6 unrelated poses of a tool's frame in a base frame.
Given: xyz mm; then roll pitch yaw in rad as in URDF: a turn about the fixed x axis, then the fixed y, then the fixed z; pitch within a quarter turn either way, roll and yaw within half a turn.
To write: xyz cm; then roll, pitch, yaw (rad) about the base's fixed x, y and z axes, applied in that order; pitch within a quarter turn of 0, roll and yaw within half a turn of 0. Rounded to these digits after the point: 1 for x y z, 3 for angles.
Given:
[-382 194 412 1.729 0.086 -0.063]
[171 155 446 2.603 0.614 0.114]
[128 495 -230 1.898 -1.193 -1.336]
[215 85 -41 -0.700 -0.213 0.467]
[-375 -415 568 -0.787 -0.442 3.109]
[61 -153 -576 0.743 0.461 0.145]
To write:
[-38.2 19.4 41.2 1.729 0.086 -0.063]
[17.1 15.5 44.6 2.603 0.614 0.114]
[12.8 49.5 -23.0 1.898 -1.193 -1.336]
[21.5 8.5 -4.1 -0.700 -0.213 0.467]
[-37.5 -41.5 56.8 -0.787 -0.442 3.109]
[6.1 -15.3 -57.6 0.743 0.461 0.145]

